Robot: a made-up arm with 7 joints. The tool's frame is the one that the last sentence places. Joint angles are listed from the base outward.
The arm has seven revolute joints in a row. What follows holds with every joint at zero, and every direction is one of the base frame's.
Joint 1 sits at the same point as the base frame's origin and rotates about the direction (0.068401, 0.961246, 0.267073).
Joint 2 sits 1.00 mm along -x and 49.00 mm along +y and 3.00 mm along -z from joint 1 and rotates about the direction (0.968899, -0.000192, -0.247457).
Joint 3 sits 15.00 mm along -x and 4.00 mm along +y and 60.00 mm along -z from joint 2 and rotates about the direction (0.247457, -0.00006, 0.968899).
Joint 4 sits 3.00 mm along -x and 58.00 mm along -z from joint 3 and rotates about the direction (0.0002, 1, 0.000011).
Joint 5 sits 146.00 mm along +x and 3.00 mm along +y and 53.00 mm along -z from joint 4 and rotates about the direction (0.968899, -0.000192, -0.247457).
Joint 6 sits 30.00 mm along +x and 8.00 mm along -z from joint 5 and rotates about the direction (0.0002, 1, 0.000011).
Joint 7 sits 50.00 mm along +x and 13.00 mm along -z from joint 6 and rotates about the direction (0.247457, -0.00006, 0.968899).
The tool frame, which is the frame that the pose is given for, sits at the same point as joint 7; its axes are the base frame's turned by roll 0.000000, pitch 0.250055 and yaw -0.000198 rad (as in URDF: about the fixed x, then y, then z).
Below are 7 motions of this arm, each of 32 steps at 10 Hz.
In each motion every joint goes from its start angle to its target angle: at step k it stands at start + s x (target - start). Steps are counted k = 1, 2, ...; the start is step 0. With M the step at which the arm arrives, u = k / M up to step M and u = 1 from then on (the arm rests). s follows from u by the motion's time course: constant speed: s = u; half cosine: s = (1 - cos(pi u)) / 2; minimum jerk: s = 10 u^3 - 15 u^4 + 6 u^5.
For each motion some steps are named. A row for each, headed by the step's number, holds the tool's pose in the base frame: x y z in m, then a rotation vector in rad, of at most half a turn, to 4 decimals.
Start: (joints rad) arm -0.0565 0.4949 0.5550 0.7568 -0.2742 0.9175 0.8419
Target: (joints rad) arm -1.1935 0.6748 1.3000 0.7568 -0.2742 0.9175 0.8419
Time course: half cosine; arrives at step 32
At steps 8, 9, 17, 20, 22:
8: 0.1164 0.2616 -0.2370 0.2086 1.4840 1.4593
9: 0.1268 0.2638 -0.2300 0.1613 1.4423 1.4663
17: 0.2077 0.2788 -0.1457 -0.3361 1.0412 1.4480
20: 0.2269 0.2822 -0.1098 -0.5344 0.8964 1.3981
22: 0.2356 0.2838 -0.0882 -0.6546 0.8118 1.3563

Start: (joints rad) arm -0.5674 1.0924 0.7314 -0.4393 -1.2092 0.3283 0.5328
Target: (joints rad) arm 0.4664 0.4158 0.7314 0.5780 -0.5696 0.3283 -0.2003
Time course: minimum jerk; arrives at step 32
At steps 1, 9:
1: 0.1631 0.1279 0.1608 -0.1943 -0.7772 0.2871
9: 0.1936 0.1735 0.1171 -0.1996 -0.5726 0.4083

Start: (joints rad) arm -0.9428 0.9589 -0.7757 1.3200 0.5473 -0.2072 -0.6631
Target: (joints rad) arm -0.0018 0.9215 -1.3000 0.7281 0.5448 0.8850 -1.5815
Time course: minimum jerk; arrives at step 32
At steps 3, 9, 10, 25, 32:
3: 0.2513 0.2650 -0.1478 1.4577 1.3157 -0.6459
9: 0.2317 0.2640 -0.1772 1.4057 1.5886 -0.7328
10: 0.2246 0.2634 -0.1861 1.3851 1.6715 -0.7575
25: 0.0152 0.2206 -0.2913 -0.6131 -2.8285 0.9116
32: -0.0109 0.2129 -0.2915 -0.4860 -2.7807 0.8571

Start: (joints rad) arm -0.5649 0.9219 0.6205 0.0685 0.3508 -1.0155 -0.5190
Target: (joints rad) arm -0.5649 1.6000 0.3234 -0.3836 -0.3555 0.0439 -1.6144
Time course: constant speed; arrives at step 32
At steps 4, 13, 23, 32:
4: 0.2019 0.1697 0.1050 1.7070 -0.7985 -0.3408
13: 0.1995 0.1372 0.1357 1.7505 -0.5017 -0.5914
23: 0.2006 0.0966 0.1491 1.7268 -0.0933 -0.9594
32: 0.2044 0.0621 0.1419 1.6104 0.3646 -1.3284

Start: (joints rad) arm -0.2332 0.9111 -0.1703 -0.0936 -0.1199 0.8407 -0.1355
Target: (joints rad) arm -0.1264 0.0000 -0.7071 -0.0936 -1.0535 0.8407 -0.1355
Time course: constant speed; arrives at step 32
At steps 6, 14, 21, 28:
6: 0.2226 0.0868 -0.1702 0.4822 0.9402 -0.2777
14: 0.1973 0.0189 -0.1967 0.0724 1.0301 -0.5719
21: 0.1726 -0.0429 -0.1962 -0.2907 1.0786 -0.8232
28: 0.1479 -0.0999 -0.1747 -0.6519 1.0991 -1.0722

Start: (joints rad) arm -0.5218 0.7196 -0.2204 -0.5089 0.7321 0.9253 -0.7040
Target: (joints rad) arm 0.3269 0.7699 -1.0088 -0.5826 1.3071 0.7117 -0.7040
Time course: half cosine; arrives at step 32
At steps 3, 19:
3: 0.2381 0.0380 -0.0012 1.1852 0.3664 -0.1995
19: 0.1514 -0.0130 -0.1482 1.5102 0.6670 -0.7956

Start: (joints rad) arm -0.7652 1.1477 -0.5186 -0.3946 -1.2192 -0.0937 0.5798
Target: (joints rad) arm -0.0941 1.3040 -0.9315 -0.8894 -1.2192 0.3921 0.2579
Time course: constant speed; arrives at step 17
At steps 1, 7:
1: 0.2371 -0.0104 -0.0189 -0.0927 -0.1219 -0.2401
7: 0.1889 -0.0247 -0.0908 0.0085 0.3231 -0.4817

